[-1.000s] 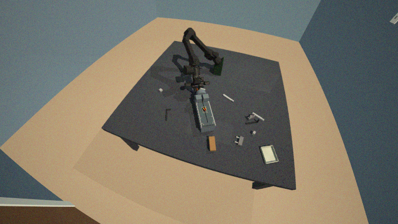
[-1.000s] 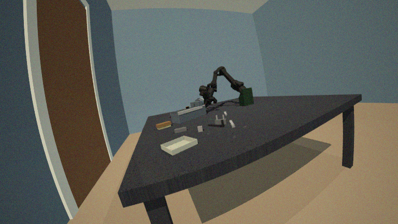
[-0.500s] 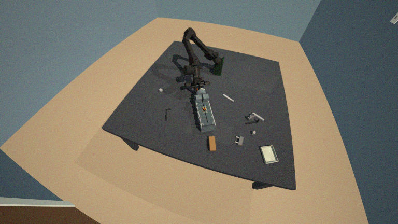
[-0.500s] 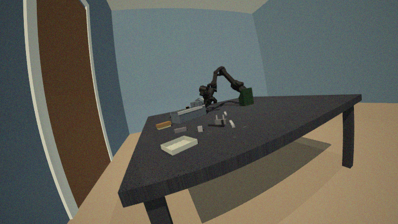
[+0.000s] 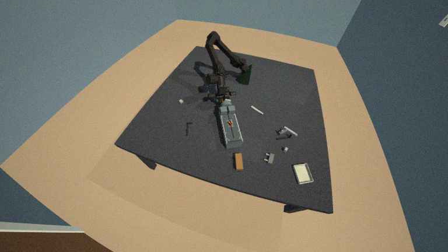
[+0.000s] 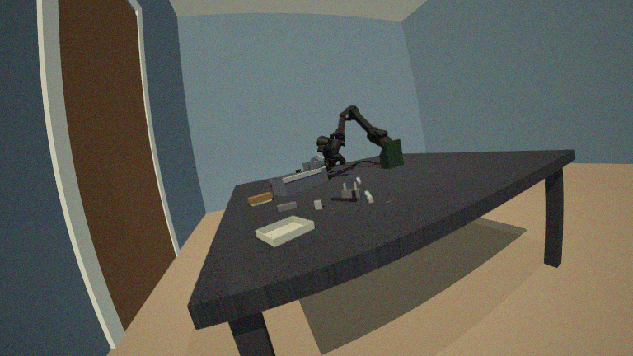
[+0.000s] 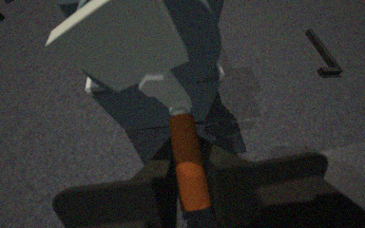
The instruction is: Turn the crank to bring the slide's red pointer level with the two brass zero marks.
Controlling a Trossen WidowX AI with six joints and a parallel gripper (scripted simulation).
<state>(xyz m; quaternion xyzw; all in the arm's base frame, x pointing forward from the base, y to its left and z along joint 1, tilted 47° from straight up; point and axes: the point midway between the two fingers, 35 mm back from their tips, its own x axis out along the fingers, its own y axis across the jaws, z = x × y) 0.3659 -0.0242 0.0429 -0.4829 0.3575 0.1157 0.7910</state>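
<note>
Now: gripper tip 3 cm below the orange crank handle, 2 cm past it and 1 cm to the left of it. Round my gripper tip: crank 4 cm above; then red pointer 14 cm ahead, 11 cm to the left, 5 cm above; then orange block 31 cm ahead, 23 cm to the left, 2 cm below.
</note>
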